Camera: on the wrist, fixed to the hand. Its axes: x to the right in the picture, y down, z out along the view.
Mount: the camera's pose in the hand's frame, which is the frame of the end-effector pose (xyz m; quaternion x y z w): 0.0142 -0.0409 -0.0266 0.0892 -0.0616 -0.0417 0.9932
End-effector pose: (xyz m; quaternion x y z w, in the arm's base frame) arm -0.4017 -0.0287 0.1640 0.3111 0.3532 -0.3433 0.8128
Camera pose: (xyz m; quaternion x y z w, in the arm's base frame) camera -0.4358 -0.0369 0.1272 0.3456 0.2831 -0.4255 0.7870
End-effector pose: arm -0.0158 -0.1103 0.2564 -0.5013 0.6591 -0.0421 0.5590
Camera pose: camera -0.0096 -0.1540 0.2816 -0.4781 0.5956 -0.0930 0.6388
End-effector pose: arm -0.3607 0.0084 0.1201 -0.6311 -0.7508 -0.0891 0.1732
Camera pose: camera -0.3988 0.0044 0.1534 -0.5856 -0.7907 0.0101 0.1784
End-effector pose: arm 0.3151 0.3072 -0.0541 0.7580 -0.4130 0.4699 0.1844
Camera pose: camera 0.3360 0.3427 -0.0243 0.8155 -0.3480 0.4492 0.1097
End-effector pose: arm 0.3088 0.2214 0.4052 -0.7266 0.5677 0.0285 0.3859
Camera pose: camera 0.3379 0.1966 0.4386 -0.7092 0.5123 0.0063 0.4843
